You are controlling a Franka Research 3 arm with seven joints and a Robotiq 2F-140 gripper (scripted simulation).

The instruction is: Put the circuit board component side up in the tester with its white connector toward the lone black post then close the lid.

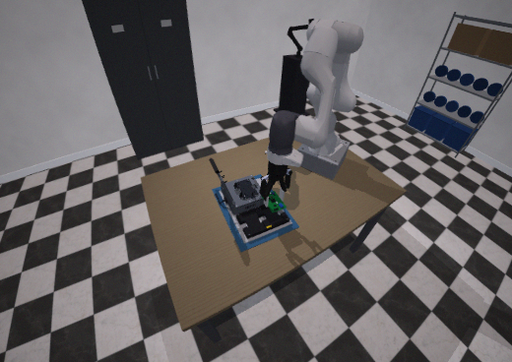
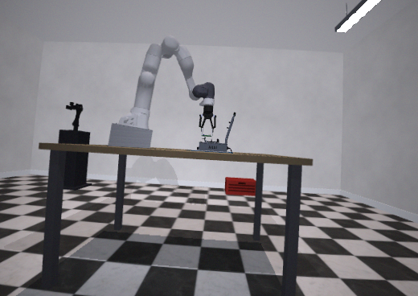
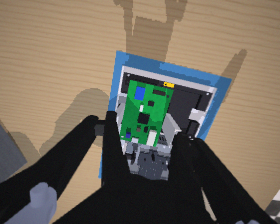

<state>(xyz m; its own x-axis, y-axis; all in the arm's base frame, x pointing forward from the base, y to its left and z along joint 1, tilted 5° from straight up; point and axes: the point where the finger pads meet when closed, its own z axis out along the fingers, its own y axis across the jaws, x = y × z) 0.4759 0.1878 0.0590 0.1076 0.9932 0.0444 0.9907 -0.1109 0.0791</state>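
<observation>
Right now the green circuit board is 2 cm below my hand. The rest, counted from my hand: tester lid 19 cm to the right, 16 cm ahead, 4 cm above.
</observation>
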